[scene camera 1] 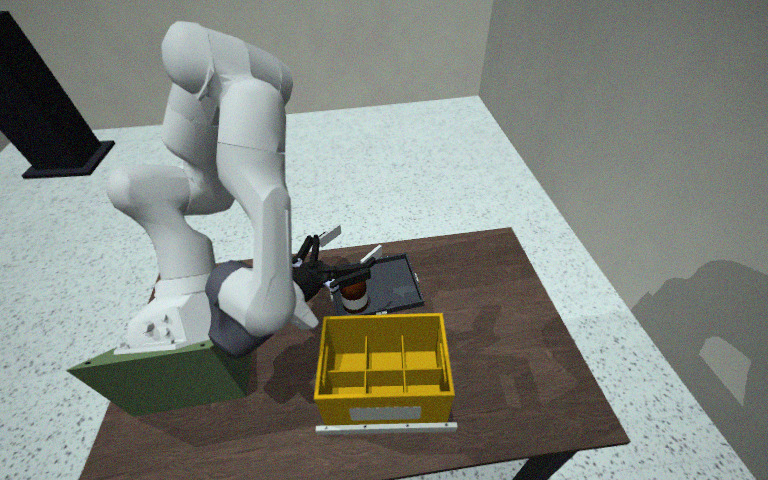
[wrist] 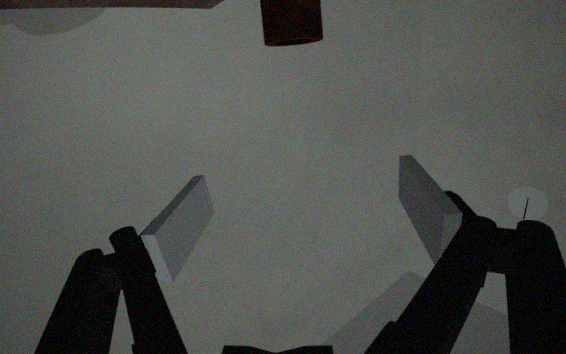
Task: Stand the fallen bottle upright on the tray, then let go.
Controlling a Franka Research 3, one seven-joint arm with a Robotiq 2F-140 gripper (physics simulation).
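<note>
The brown bottle (scene camera 1: 355, 301) (wrist: 292, 22) with a white label stands upright near the left front part of the dark tray (scene camera 1: 398, 283). In the scene view its neck is hidden behind a black gripper finger. In the wrist view its neck and mouth show at the top edge, beyond the fingertips. My gripper (scene camera 1: 351, 243) (wrist: 300, 186) is open, with its two light pads wide apart and nothing between them. It is held roughly level, above the body of the bottle.
A yellow crate (scene camera 1: 384, 399) with compartments stands on the brown table (scene camera 1: 509, 316) in front of the tray. A pale strip (scene camera 1: 386, 427) lies along the crate's front. The green base block (scene camera 1: 181, 379) under the arm is at the left. A black column (scene camera 1: 42, 101) stands behind at the left.
</note>
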